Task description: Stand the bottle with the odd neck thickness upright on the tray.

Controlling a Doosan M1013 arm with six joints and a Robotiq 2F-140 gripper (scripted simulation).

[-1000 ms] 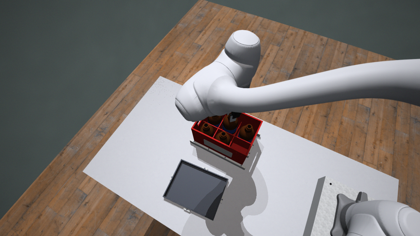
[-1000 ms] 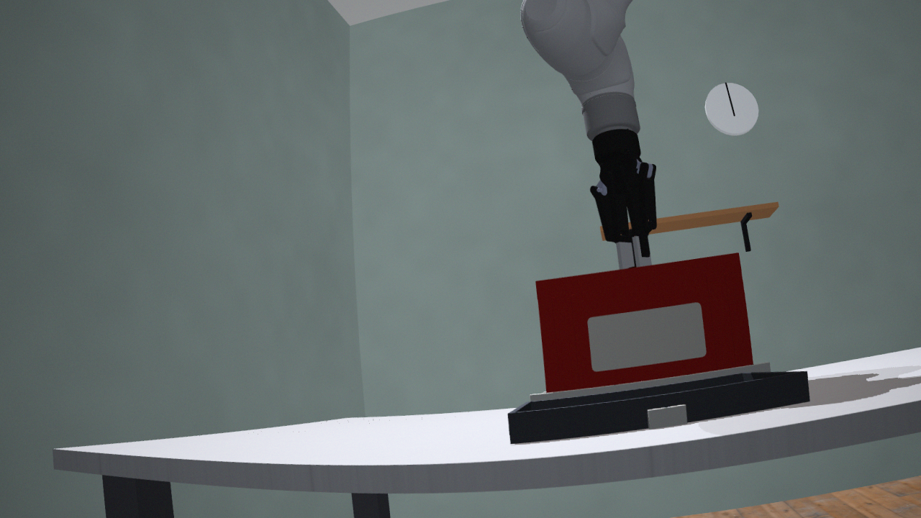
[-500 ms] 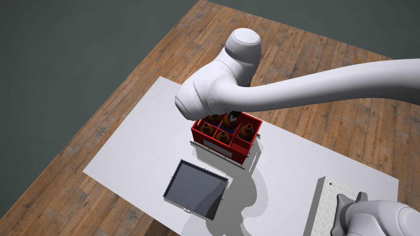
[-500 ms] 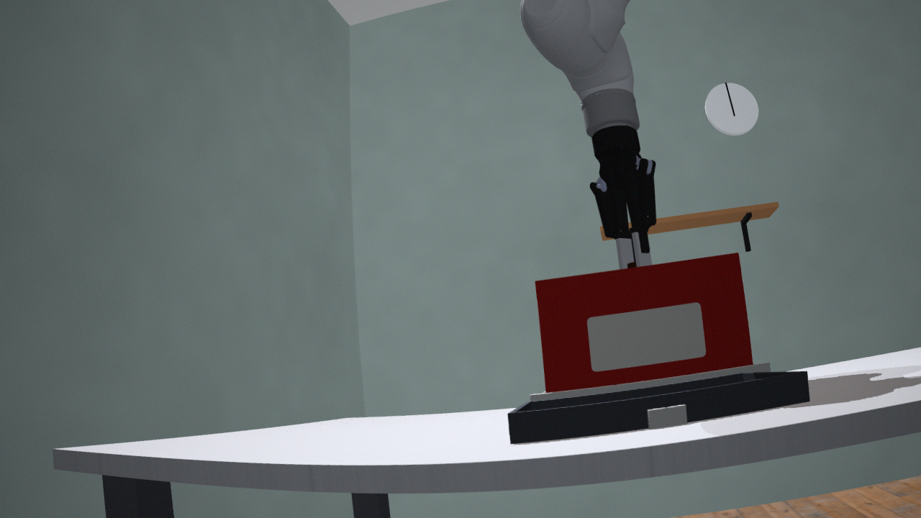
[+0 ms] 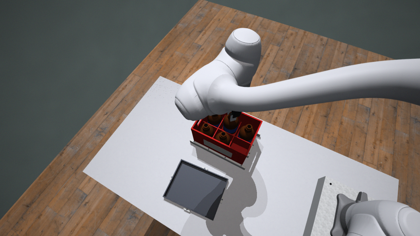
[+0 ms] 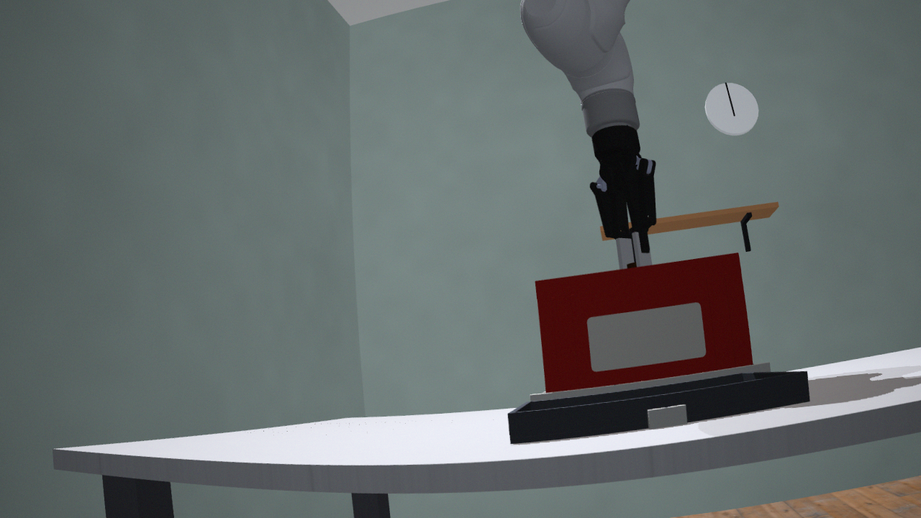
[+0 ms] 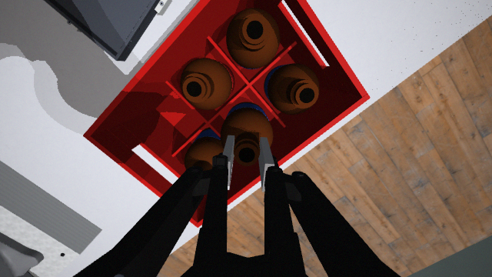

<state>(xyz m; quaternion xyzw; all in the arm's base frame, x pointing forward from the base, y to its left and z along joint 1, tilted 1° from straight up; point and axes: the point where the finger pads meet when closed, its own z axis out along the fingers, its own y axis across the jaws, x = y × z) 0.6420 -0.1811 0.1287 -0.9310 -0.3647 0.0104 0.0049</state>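
Now: hand 130 mm above the crate and 40 mm to the right of it. Also, from my hand: dark tray 330 mm to the left, 200 mm below, 20 mm ahead.
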